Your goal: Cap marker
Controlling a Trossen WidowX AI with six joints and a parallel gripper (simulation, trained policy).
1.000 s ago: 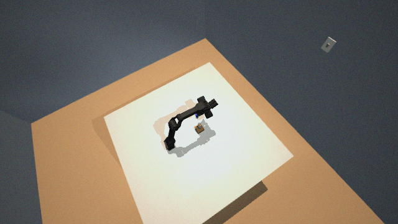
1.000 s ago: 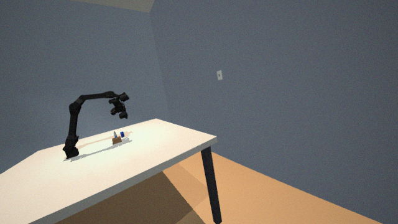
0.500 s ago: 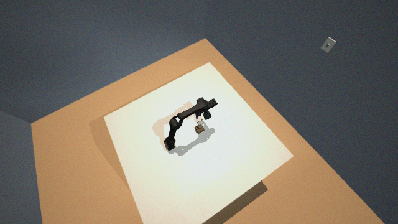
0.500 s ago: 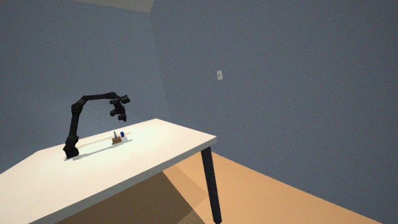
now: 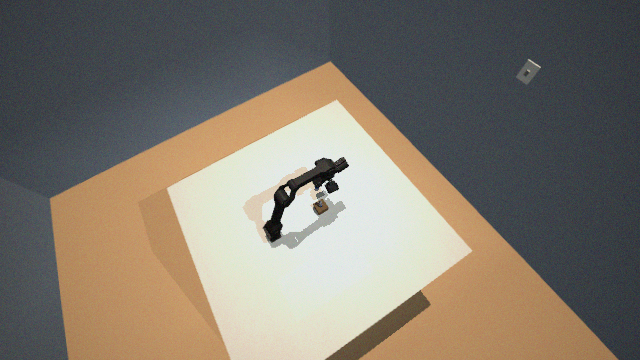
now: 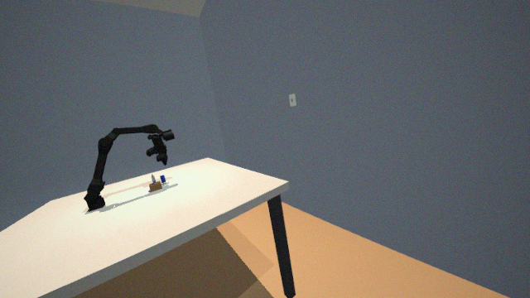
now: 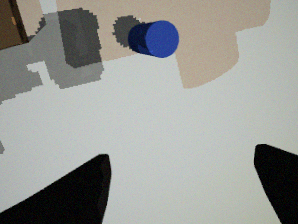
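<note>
Right now the blue cap is 4 cm behind my gripper tip, 4 cm to the left of it and 11 cm below it. The rest, counted from my gripper tip: brown holder block (9 cm behind, 9 cm to the right, 12 cm below).
</note>
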